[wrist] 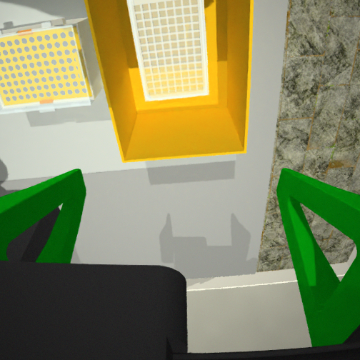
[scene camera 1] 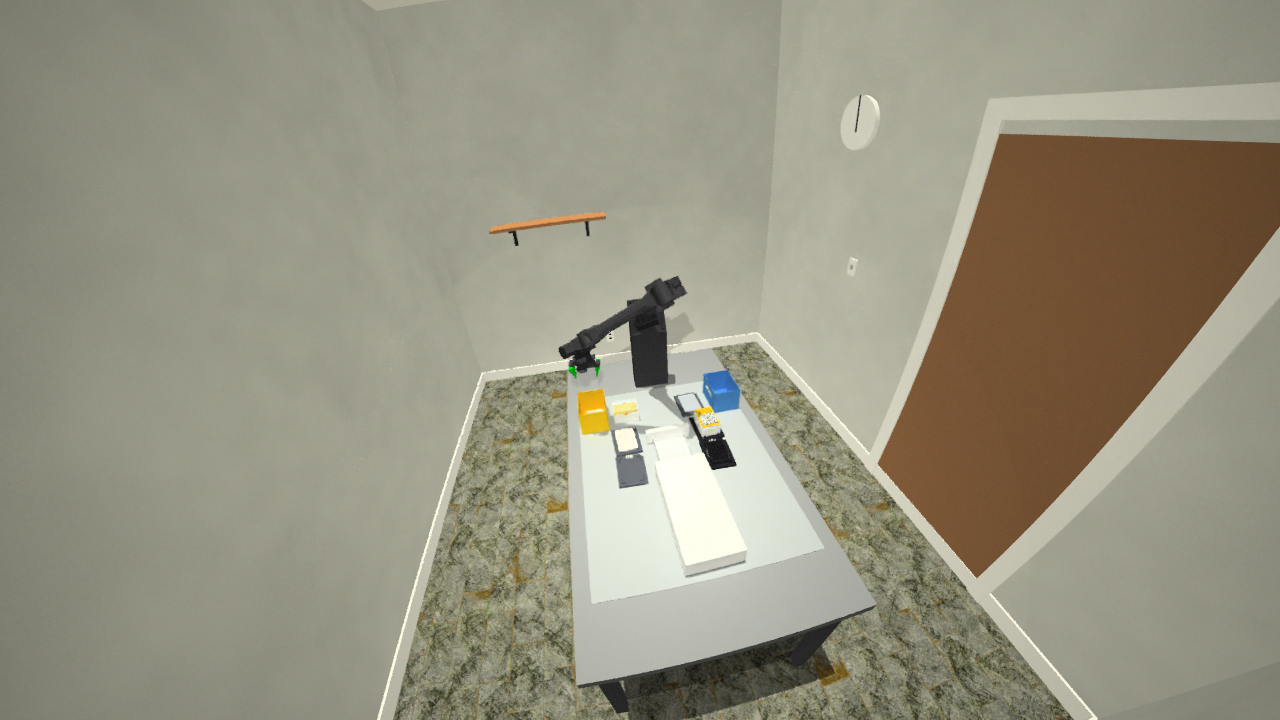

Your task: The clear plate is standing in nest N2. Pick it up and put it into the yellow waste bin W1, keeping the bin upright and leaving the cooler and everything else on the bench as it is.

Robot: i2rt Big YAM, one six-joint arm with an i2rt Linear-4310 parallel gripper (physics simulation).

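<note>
The clear plate, with a white rim and a square grid of wells, lies inside the yellow waste bin in the wrist view. The bin stands upright near the left edge of the bench, and its far end is cut off in the wrist view. My gripper is open and empty, with its green fingers wide apart. It hangs above the bench beside the bin's near end in the wrist view, clear of bin and plate. Which place is nest N2 I cannot tell.
A yellow tip box stands beside the bin. On the bench are a blue bin, a dark-framed nest with a light plate, a dark grey pad, a yellow-and-white box, a black tray and a long white block.
</note>
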